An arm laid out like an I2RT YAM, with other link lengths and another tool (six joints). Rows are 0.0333 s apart.
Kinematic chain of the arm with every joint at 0, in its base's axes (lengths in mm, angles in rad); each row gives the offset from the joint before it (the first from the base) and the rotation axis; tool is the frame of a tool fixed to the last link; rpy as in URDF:
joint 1: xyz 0 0 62.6 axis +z
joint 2: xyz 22 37.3 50.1 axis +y
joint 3: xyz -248.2 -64.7 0 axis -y
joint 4: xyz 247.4 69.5 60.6 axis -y
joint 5: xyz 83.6 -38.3 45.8 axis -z
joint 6: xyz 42.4 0 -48.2 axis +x
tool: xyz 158 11 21 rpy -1.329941 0.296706 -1.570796
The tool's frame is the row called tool.
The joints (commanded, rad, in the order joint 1, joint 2, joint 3, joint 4, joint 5, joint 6), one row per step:
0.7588, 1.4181, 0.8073, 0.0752, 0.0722, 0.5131
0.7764, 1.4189, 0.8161, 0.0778, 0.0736, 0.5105
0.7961, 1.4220, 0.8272, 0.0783, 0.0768, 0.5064
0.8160, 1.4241, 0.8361, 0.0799, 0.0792, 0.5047
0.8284, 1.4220, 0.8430, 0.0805, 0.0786, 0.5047
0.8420, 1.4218, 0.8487, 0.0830, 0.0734, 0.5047
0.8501, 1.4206, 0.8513, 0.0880, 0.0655, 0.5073
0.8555, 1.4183, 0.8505, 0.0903, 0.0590, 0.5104
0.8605, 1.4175, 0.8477, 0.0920, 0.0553, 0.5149
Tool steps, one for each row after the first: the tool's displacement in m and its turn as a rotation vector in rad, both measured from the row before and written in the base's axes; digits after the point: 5 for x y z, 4 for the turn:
-0.00393, 0.00758, 0.00465, 0.0051, -0.0095, 0.0177
-0.00439, 0.00822, 0.00423, 0.0022, -0.0094, 0.0190
-0.00499, 0.00802, 0.00388, 0.0041, -0.0076, 0.0186
-0.00343, 0.00530, 0.00456, 0.0072, -0.0063, 0.0129
-0.00455, 0.00635, 0.00355, 0.0079, -0.0038, 0.0182
-0.00329, 0.00452, 0.00311, 0.0107, -0.0015, 0.0139
-0.00284, 0.00262, 0.00123, 0.0068, 0.0017, 0.0097
-0.00253, 0.00177, -0.00061, 0.0037, 0.0043, 0.0062

